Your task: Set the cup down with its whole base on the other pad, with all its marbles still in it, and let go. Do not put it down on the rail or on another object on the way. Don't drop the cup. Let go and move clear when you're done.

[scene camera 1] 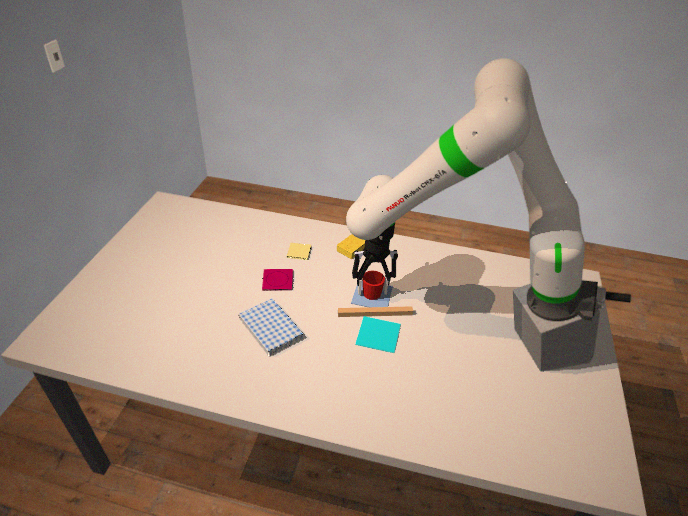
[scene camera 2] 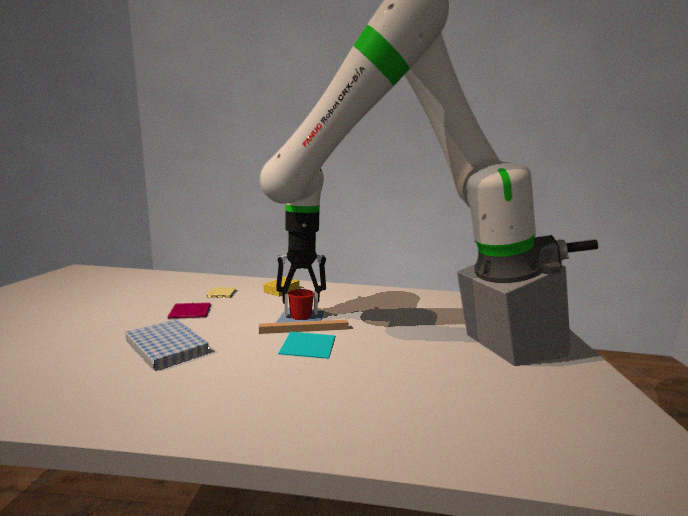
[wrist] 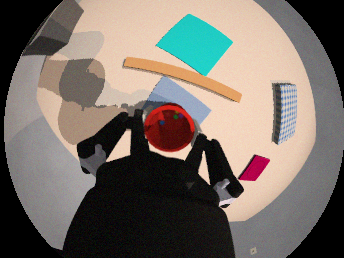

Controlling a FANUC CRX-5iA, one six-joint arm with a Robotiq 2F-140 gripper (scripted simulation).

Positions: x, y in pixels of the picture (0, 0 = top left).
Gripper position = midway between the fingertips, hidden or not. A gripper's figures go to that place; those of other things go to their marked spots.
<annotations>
The gripper [wrist: 171, 118] is 22 cm from the lens. A red cup [wrist: 175, 134] is 22 cm from the lens.
</annotations>
